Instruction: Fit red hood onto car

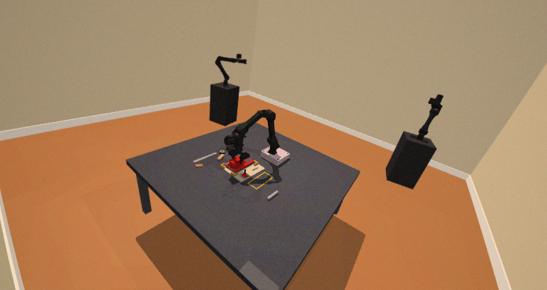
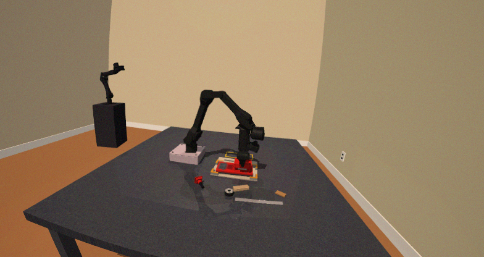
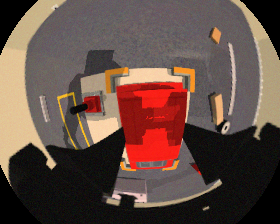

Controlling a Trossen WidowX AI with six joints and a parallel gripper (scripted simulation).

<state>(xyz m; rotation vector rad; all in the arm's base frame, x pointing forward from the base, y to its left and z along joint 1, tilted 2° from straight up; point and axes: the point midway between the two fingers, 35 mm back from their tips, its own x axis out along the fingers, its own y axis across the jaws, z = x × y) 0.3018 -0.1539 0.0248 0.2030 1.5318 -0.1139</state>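
The red hood is 1 cm above my gripper tip. Round my gripper tip: grey engine block 3 cm below; then dark ring 20 cm to the right, 9 cm behind, 4 cm below.
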